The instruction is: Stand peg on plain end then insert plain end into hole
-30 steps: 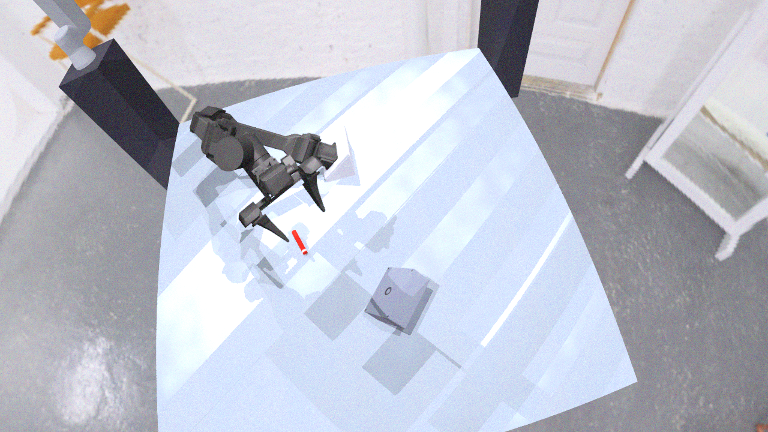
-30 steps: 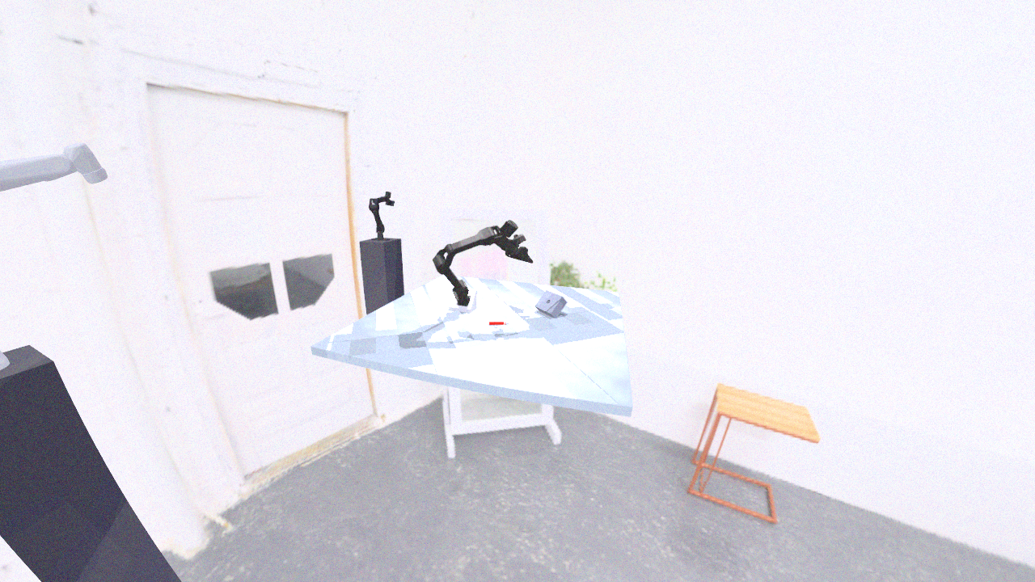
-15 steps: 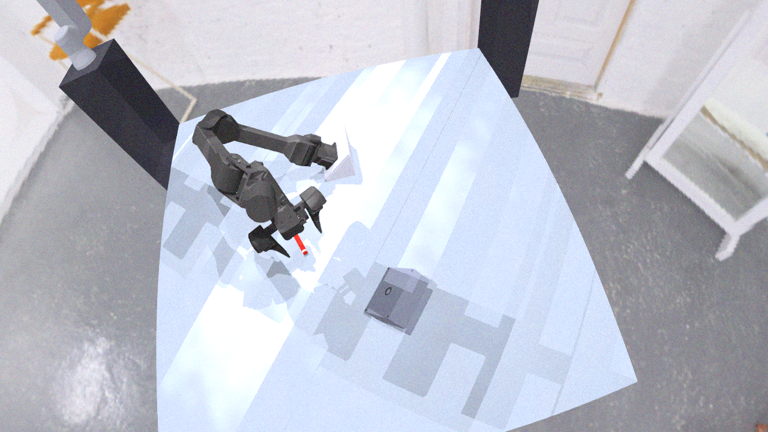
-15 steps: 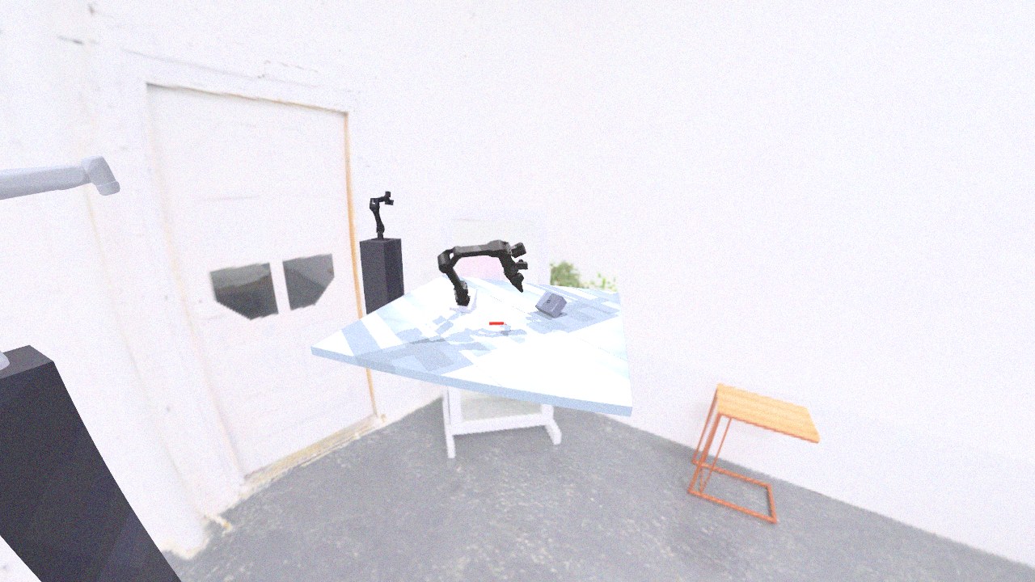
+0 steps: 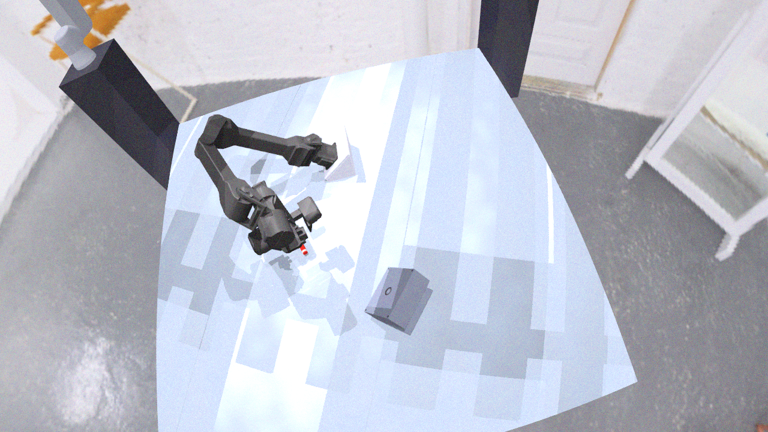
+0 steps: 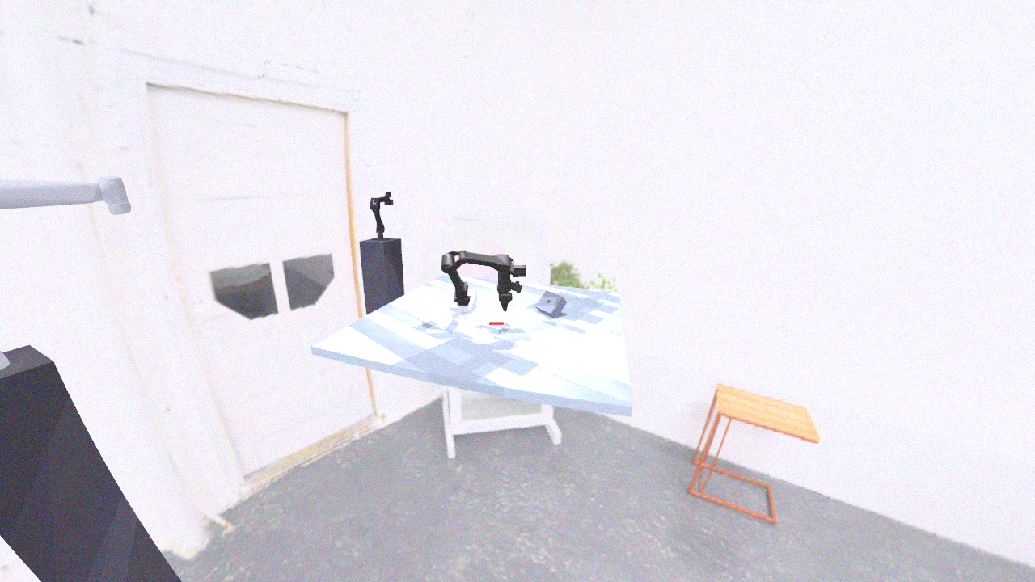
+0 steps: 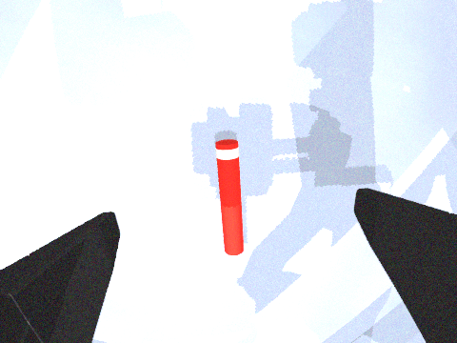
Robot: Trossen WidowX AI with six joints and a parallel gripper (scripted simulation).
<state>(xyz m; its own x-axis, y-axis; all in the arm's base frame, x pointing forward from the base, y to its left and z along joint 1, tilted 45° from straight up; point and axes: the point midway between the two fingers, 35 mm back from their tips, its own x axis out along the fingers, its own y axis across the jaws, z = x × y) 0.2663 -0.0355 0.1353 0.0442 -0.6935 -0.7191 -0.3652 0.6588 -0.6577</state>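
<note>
The red peg lies 80 mm below my gripper tip, 20 mm behind it and 10 mm to the right of it. Round my gripper tip: grey sloped panel: 230 mm to the left, 190 mm ahead, 30 mm below.
</note>
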